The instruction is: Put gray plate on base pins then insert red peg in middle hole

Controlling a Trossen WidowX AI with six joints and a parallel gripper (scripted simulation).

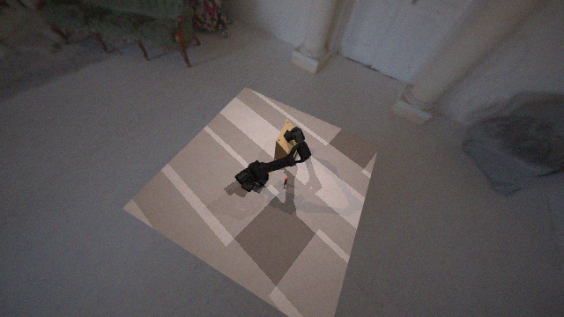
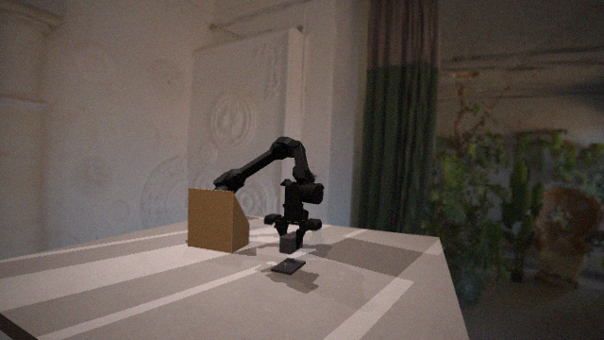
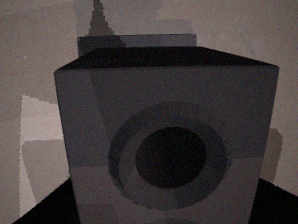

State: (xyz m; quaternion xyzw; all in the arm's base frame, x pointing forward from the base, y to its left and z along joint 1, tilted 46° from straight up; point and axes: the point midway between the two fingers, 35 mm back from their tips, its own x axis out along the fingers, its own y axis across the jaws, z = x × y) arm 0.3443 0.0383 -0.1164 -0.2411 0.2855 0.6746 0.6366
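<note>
My gripper tip is now 10 mm to the left of the base and 60 mm above it. Also, from my gripper tip: red peg: 110 mm behind, 170 mm to the left, 20 mm below; then gray plate: 30 mm above.
</note>
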